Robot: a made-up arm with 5 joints.
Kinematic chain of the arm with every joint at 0, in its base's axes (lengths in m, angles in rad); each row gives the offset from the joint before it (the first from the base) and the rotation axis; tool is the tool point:
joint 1: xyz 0 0 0.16 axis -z
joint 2: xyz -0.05 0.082 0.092 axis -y
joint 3: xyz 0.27 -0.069 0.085 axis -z
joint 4: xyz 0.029 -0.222 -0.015 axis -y
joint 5: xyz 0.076 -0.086 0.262 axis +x
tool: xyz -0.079 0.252 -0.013
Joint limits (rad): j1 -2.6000..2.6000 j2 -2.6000..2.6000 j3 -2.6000..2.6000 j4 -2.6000..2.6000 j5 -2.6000..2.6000
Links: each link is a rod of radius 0.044 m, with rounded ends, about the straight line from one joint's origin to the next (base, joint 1, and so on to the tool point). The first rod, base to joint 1, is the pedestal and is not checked.
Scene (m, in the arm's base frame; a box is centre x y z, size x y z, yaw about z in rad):
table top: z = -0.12
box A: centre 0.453 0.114 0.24 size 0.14 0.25 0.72 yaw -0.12
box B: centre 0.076 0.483 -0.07 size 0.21 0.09 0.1 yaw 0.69
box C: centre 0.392 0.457 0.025 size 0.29 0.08 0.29 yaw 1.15
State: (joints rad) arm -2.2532 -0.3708 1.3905 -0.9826 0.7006
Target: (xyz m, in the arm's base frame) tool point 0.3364 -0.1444 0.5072
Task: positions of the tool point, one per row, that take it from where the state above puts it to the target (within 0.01 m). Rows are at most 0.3 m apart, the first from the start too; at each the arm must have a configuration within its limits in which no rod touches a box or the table.
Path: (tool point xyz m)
1: 0.2054 0.2825 0.6364
2: 0.1851 0.0488 0.7614
3: 0.2668 -0.0023 0.6978
4: 0.3195 -0.0715 0.6114
5: 0.3364 -0.1444 0.5072

